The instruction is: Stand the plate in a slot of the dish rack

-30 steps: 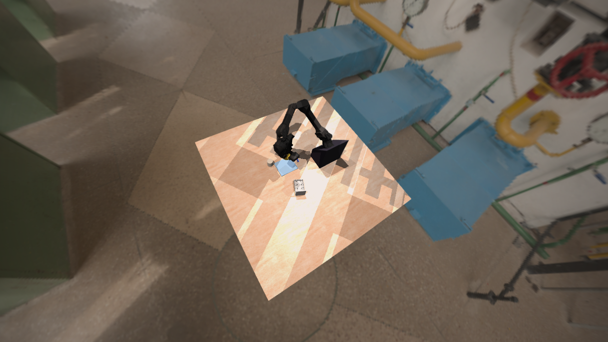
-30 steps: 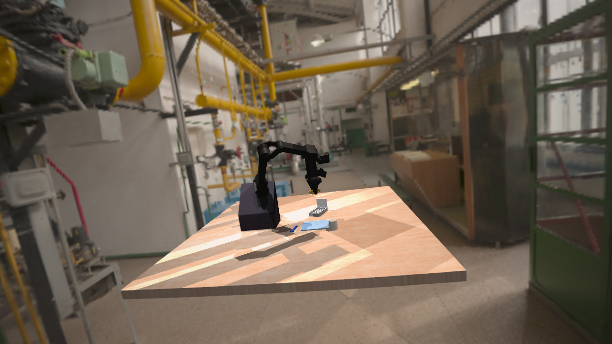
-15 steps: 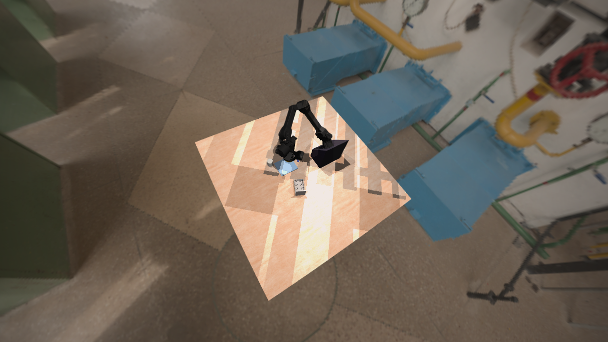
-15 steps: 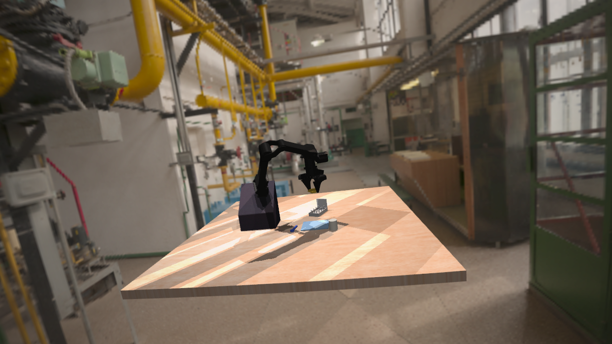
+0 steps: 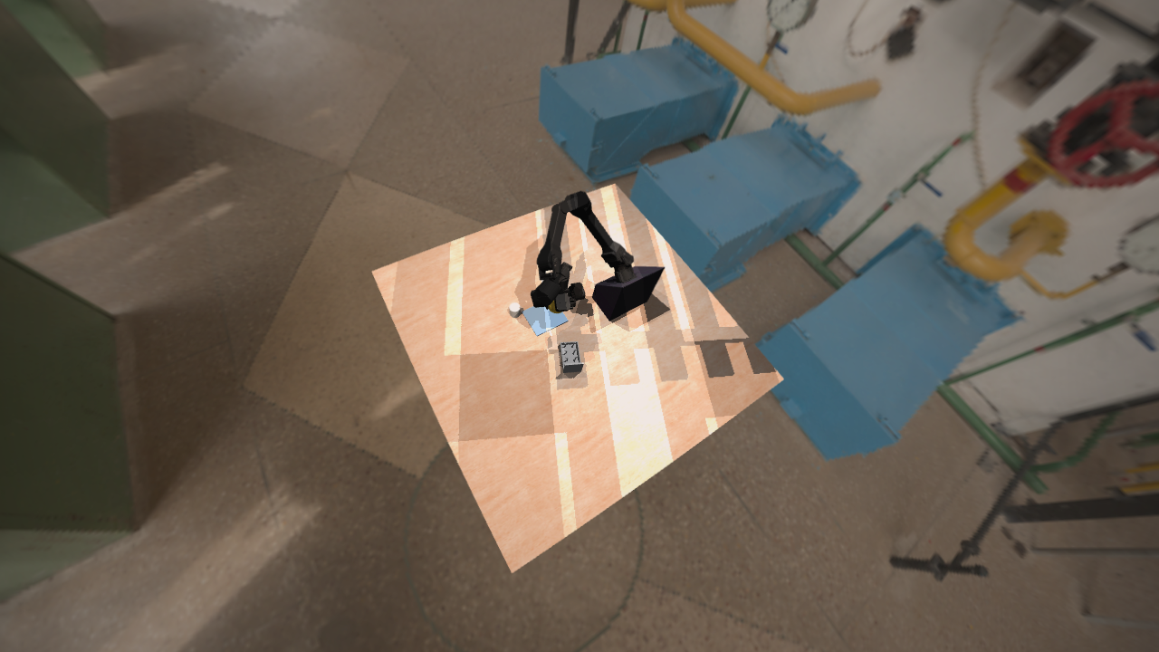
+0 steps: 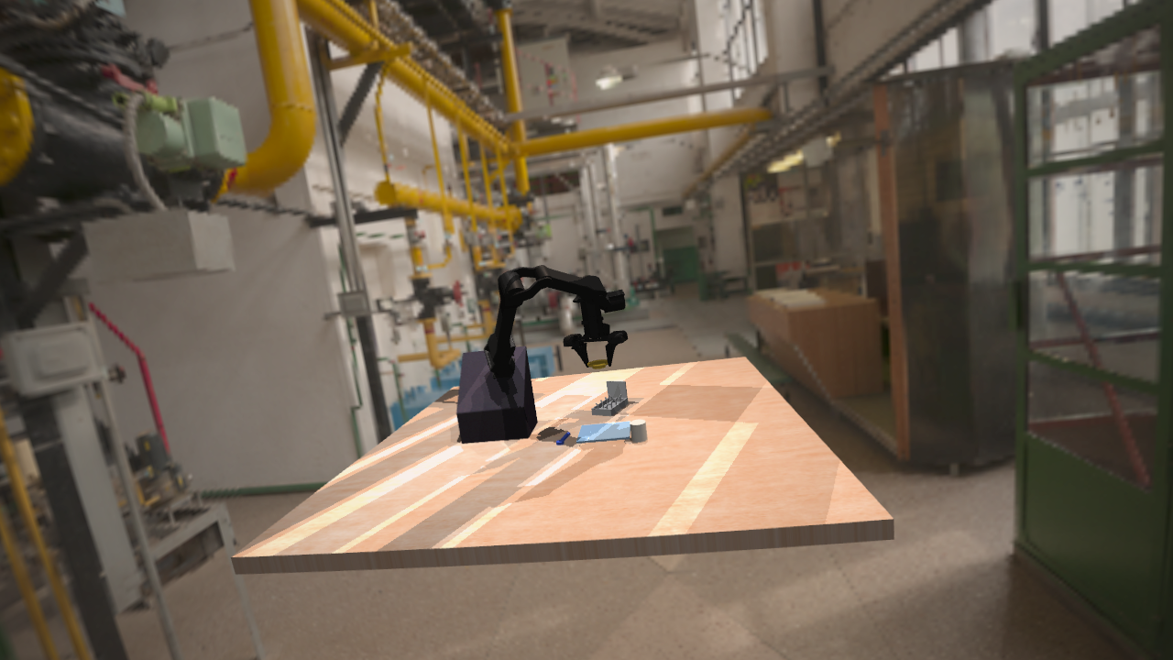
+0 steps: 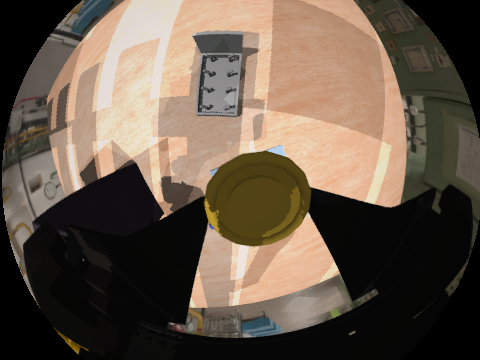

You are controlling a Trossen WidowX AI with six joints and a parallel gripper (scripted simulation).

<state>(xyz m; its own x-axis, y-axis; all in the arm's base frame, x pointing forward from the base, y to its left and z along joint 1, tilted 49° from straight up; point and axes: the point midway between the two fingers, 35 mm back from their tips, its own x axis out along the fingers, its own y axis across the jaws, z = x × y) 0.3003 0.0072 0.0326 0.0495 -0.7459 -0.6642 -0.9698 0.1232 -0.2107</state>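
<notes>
The grey dish rack is 140 mm to the left of my gripper tip and 160 mm below it. Round my gripper tip: cup 110 mm ahead, 140 mm to the right, 160 mm below; then small yellow plate 10 mm above; then blue mat 70 mm to the right, 180 mm below.
</notes>
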